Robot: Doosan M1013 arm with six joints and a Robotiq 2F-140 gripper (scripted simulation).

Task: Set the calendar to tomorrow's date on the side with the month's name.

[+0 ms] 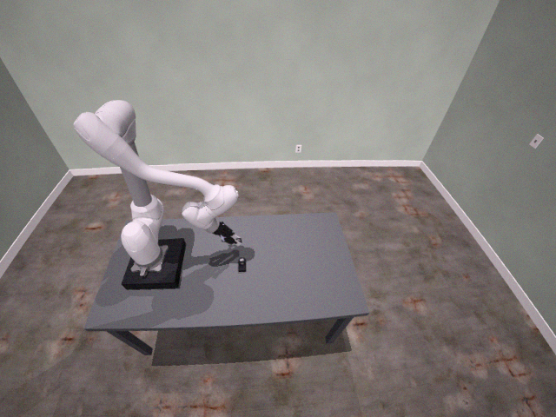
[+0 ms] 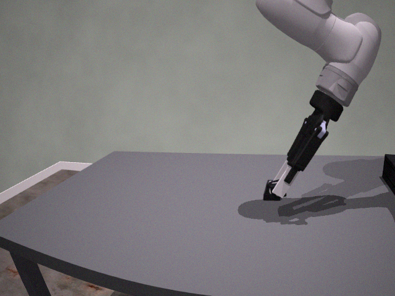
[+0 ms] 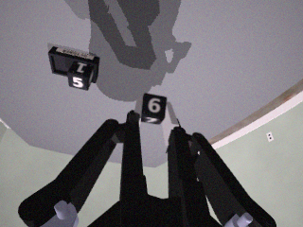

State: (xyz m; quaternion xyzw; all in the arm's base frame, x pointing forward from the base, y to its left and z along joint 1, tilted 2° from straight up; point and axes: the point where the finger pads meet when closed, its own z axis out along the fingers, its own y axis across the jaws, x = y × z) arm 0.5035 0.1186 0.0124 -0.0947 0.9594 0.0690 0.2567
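My hand is 4 cm short of the tray, 13 cm to the left of it and 9 cm above it. Round my hand: black number cube (1 cm ahead, 2 cm below).
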